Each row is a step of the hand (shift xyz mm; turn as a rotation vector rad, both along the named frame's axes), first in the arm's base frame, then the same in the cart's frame.
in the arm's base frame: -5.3 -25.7 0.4 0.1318 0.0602 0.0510
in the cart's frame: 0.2 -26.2 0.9 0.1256 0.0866 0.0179
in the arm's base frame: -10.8 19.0 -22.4 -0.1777 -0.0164 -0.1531
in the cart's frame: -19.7 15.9 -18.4 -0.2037 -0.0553 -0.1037
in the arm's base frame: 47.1 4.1 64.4 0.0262 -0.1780 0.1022
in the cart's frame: 60.1 14.9 50.5 0.0864 -0.1668 0.0869
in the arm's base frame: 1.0 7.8 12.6 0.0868 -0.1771 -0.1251
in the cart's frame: 2.6 8.1 12.2 0.0860 -0.1587 -0.1482
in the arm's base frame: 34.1 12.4 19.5 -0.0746 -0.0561 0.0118
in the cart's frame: 34.7 19.4 10.6 -0.0564 -0.0697 0.0285
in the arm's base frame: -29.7 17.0 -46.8 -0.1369 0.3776 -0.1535
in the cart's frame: -43.4 9.6 -37.3 -0.2441 0.3388 -0.1025
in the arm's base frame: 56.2 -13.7 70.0 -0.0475 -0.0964 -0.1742
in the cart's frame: 73.7 -0.5 53.1 -0.0697 -0.1078 -0.1594
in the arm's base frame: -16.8 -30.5 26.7 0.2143 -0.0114 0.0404
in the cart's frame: -3.0 -32.7 29.1 0.2153 0.0329 -0.0154
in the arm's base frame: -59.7 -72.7 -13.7 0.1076 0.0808 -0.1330
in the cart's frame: -45.4 -83.5 -0.4 0.0520 0.0979 -0.1534
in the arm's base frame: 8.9 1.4 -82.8 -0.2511 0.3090 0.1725
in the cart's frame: -12.8 1.3 -82.3 -0.2559 0.2558 0.2395
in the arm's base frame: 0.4 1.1 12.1 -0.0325 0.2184 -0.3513
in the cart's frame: 3.2 1.4 11.6 -0.1635 0.1996 -0.3250
